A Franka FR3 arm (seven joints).
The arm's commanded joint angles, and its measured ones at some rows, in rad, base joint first. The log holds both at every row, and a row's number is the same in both.
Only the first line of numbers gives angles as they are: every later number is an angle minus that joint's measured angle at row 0.
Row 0, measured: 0.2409 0.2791 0.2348 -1.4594 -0.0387 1.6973 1.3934
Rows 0 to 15, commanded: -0.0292 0.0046 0.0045 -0.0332 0.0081 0.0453 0.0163; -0.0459 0.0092 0.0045 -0.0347 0.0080 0.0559 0.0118; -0.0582 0.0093 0.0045 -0.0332 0.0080 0.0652 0.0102; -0.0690 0.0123 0.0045 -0.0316 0.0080 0.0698 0.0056; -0.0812 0.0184 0.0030 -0.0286 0.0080 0.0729 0.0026; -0.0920 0.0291 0.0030 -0.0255 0.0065 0.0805 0.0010; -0.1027 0.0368 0.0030 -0.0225 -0.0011 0.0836 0.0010; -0.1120 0.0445 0.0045 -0.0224 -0.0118 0.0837 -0.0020; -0.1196 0.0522 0.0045 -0.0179 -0.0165 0.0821 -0.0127; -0.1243 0.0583 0.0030 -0.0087 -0.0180 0.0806 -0.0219; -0.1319 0.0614 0.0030 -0.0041 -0.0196 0.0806 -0.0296; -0.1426 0.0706 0.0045 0.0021 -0.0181 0.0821 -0.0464; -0.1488 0.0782 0.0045 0.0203 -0.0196 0.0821 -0.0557; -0.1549 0.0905 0.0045 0.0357 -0.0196 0.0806 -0.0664; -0.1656 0.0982 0.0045 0.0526 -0.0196 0.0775 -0.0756; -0.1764 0.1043 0.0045 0.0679 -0.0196 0.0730 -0.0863
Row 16, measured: -0.1357 0.0642 -0.0092 0.0006 -0.0072 0.0730 -0.0379
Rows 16 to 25, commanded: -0.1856 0.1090 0.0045 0.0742 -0.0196 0.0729 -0.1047; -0.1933 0.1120 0.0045 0.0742 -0.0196 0.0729 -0.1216; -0.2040 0.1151 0.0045 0.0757 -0.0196 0.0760 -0.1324; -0.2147 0.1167 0.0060 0.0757 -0.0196 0.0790 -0.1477; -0.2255 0.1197 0.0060 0.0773 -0.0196 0.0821 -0.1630; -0.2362 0.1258 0.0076 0.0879 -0.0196 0.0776 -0.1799; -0.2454 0.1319 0.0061 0.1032 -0.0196 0.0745 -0.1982; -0.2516 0.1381 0.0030 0.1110 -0.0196 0.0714 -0.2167; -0.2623 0.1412 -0.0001 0.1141 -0.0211 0.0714 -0.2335; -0.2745 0.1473 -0.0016 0.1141 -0.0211 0.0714 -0.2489
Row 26, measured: -0.2345 0.1107 -0.0100 0.0725 -0.0073 0.0730 -0.1880
